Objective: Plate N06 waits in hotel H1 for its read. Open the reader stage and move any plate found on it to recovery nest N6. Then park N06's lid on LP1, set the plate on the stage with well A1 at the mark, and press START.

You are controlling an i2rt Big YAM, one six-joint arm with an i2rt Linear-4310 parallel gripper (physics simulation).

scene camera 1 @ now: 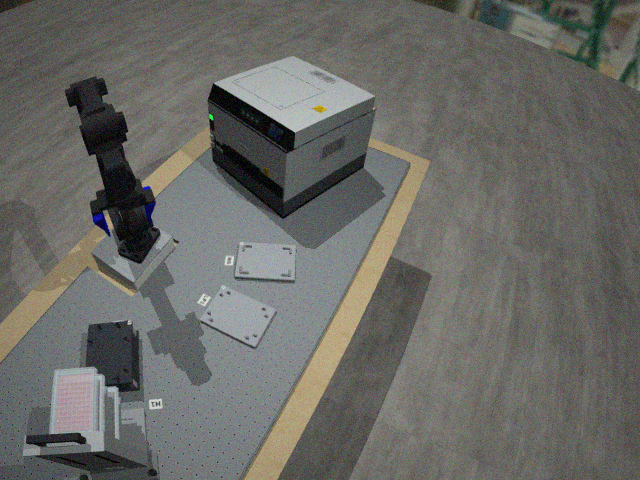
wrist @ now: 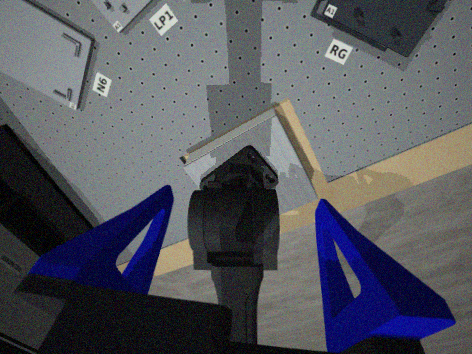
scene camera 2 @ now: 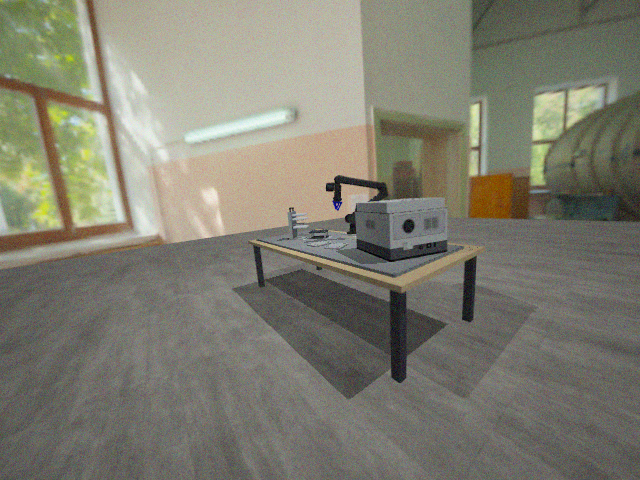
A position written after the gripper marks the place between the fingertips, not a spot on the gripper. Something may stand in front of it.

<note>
The gripper [scene camera 1: 129, 228] is open and holds nothing. Further things: a LP1 plate [scene camera 1: 230, 312].
The gripper shows as well in the wrist view [wrist: 243, 198].
</note>
